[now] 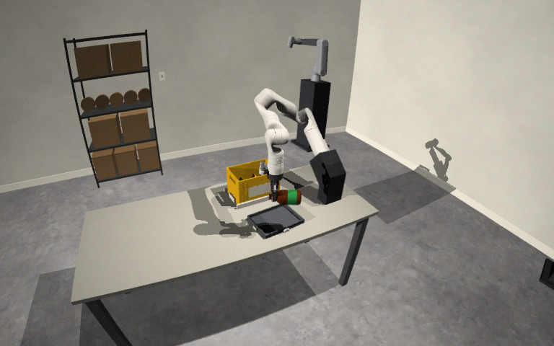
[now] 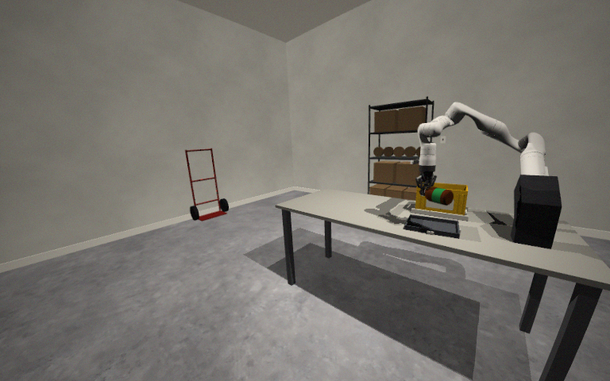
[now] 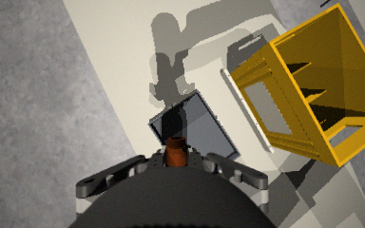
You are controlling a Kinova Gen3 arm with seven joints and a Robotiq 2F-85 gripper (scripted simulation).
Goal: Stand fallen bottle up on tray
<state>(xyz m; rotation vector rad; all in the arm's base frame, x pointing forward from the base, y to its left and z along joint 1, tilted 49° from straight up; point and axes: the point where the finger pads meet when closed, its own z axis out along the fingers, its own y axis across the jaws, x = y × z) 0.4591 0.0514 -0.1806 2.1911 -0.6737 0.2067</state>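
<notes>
Right now the bottle is 40 mm behind my hand and 30 mm to the left of it. From my hand the other things lie so: yellow crate: 330 mm to the right, 120 mm below, 70 mm behind; then tray: 190 mm below, 50 mm behind, 40 mm to the right.
</notes>
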